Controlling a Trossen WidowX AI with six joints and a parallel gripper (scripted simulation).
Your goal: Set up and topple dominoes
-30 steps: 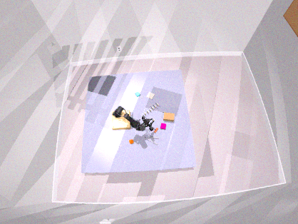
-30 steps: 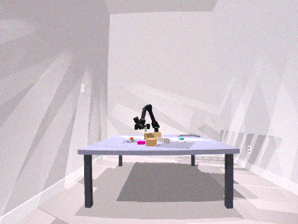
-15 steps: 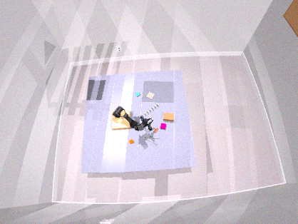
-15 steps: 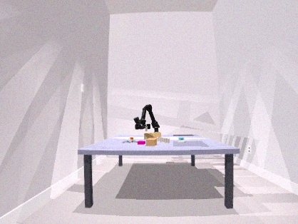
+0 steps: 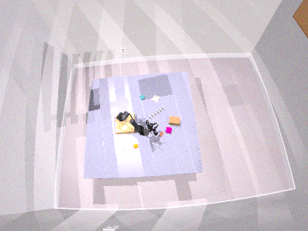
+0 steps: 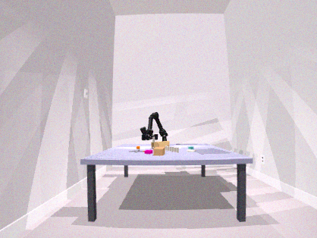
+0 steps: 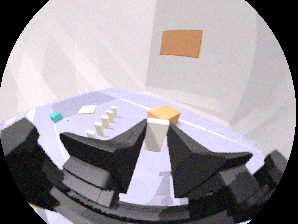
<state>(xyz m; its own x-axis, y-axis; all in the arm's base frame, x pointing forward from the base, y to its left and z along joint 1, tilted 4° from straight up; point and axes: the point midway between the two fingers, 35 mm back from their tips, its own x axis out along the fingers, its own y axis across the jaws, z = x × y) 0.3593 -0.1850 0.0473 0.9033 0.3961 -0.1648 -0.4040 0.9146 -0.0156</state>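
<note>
The magenta cube is 110 mm ahead of my gripper tip, 60 mm to the right of it and 120 mm below it. The rest, counted from my gripper tip: flat orange piece 20 mm ahead, 90 mm to the right, 130 mm below; then orange cube 290 mm behind, 160 mm to the right, 120 mm below; then tan box 200 mm ahead, 30 mm to the left, 110 mm below.
</note>
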